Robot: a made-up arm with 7 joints. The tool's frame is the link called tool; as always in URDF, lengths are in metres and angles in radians. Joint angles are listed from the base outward.
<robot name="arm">
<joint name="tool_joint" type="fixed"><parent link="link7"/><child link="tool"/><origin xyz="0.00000 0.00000 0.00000" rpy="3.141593 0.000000 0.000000"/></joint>
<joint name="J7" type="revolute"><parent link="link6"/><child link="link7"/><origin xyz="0.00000 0.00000 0.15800" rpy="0.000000 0.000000 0.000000"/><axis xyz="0 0 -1"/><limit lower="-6.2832" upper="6.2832"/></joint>
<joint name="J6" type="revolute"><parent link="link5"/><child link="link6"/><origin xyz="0.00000 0.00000 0.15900" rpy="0.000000 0.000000 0.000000"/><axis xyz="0 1 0"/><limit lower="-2.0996" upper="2.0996"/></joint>
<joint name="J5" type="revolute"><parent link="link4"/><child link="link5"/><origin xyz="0.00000 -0.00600 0.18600" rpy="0.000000 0.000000 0.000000"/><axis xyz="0 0 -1"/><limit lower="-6.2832" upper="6.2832"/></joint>
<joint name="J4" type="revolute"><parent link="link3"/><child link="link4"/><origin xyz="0.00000 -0.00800 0.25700" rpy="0.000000 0.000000 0.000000"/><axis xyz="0 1 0"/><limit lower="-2.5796" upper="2.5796"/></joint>
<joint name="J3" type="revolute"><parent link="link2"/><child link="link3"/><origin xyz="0.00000 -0.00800 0.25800" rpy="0.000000 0.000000 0.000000"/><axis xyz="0 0 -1"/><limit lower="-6.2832" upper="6.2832"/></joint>
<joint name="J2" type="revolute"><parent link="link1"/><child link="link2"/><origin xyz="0.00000 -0.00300 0.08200" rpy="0.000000 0.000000 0.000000"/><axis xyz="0 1 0"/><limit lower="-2.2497" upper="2.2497"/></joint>
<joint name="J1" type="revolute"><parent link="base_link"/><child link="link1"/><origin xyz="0.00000 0.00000 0.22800" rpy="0.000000 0.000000 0.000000"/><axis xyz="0 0 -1"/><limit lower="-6.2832" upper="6.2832"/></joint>
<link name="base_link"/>
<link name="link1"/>
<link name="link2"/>
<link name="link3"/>
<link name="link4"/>
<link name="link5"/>
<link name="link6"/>
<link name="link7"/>
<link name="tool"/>
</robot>
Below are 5 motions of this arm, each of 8 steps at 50 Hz.
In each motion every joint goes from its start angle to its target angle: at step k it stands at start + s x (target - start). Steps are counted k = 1, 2, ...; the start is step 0. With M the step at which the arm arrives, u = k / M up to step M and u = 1 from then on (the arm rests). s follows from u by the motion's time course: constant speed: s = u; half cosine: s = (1 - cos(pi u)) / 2; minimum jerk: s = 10 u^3 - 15 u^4 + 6 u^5.
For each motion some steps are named. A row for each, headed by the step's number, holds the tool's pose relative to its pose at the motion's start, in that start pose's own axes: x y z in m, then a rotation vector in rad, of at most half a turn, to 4 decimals.
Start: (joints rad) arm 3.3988 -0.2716 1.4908 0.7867 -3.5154 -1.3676 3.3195
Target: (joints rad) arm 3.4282 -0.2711 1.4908 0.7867 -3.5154 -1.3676 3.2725
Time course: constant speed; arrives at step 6
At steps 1, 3, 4, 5, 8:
1: 0.0001 0.0012 0.0014 0.0043 0.0017 -0.0096
3: 0.0003 0.0037 0.0042 0.0127 0.0051 -0.0288
4: 0.0004 0.0050 0.0056 0.0169 0.0069 -0.0384
5: 0.0005 0.0062 0.0070 0.0212 0.0087 -0.0480
8: 0.0006 0.0074 0.0084 0.0253 0.0105 -0.0576

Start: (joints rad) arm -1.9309 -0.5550 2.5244 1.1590 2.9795 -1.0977 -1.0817
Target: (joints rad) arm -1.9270 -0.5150 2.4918 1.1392 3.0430 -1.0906 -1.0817
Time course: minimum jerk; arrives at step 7
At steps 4, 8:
4: -0.0101 0.0084 0.0166 0.0175 -0.0409 0.0448
8: -0.0163 0.0132 0.0264 0.0280 -0.0650 0.0705

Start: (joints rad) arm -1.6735 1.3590 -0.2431 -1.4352 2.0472 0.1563 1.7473
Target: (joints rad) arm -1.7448 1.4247 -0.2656 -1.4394 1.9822 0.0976 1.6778
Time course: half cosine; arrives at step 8
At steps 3, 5, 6, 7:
3: -0.0094 0.0123 0.0144 0.0254 0.0266 -0.0548
5: -0.0199 0.0278 0.0328 0.0557 0.0595 -0.1232
6: -0.0241 0.0344 0.0409 0.0682 0.0734 -0.1523
7: -0.0267 0.0388 0.0463 0.0765 0.0827 -0.1718

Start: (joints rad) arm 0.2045 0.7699 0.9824 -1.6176 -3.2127 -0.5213 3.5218
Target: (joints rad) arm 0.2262 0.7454 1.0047 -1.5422 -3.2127 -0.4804 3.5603
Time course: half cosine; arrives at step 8
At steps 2, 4, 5, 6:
2: 0.0037 -0.0013 -0.0020 -0.0041 -0.0040 0.0115
4: 0.0128 -0.0045 -0.0065 -0.0141 -0.0137 0.0395
5: 0.0177 -0.0062 -0.0088 -0.0195 -0.0190 0.0546
6: 0.0220 -0.0075 -0.0108 -0.0240 -0.0234 0.0675

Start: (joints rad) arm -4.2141 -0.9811 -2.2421 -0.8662 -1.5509 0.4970 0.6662
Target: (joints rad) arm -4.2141 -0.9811 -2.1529 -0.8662 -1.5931 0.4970 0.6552
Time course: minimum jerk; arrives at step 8
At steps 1, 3, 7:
1: 0.0004 -0.0003 -0.0002 -0.0006 -0.0009 0.0001
3: 0.0067 -0.0053 -0.0032 -0.0101 -0.0158 0.0009
7: 0.0246 -0.0185 -0.0108 -0.0352 -0.0573 0.0026

